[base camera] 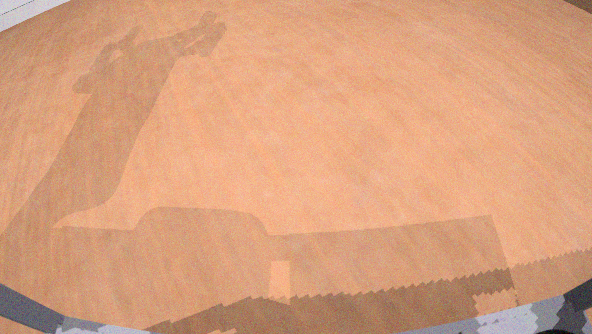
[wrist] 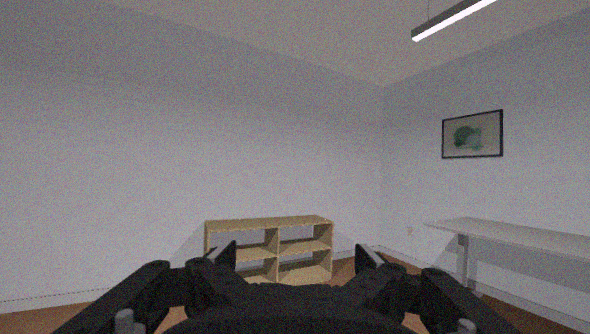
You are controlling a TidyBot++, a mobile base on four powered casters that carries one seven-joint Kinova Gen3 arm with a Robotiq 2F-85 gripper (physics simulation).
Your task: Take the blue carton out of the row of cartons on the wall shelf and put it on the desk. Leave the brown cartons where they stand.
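Places are measured from the arm's base along level axes (x ahead, y left, z up), in centimetres.
Pixels of known places: gripper, between the fingertips: point(wrist: 295, 255).
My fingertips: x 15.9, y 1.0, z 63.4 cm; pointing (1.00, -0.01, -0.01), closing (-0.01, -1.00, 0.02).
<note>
Behind a point stands the place of what it marks.
My gripper point(wrist: 295, 255) {x 15.9, y 1.0, z 63.4 cm} is open at the bottom of the wrist view, its two black fingers wide apart with nothing between them. It points across the room toward a wall. The blue carton, the brown cartons and the wall shelf do not show in either view. A long pale table point(wrist: 520, 234) {x 145.0, y -160.0, z 32.3 cm}, which may be the desk, stands along the right wall in the wrist view, away from the gripper; its right part is cut off by the view's edge.
A low wooden shelf unit point(wrist: 270, 221) {x 210.7, y 23.2, z 21.3 cm} with open compartments stands near the far wall, partly behind the fingers. A framed picture point(wrist: 471, 137) {x 212.3, y -177.9, z 113.1 cm} hangs on the right wall. A ceiling lamp point(wrist: 452, 21) {x 125.7, y -93.3, z 168.0 cm} hangs above. The base camera shows wooden floor point(base camera: 350, 150) {x 44.0, y -6.1, z -39.7 cm} with shadows of the arm and base.
</note>
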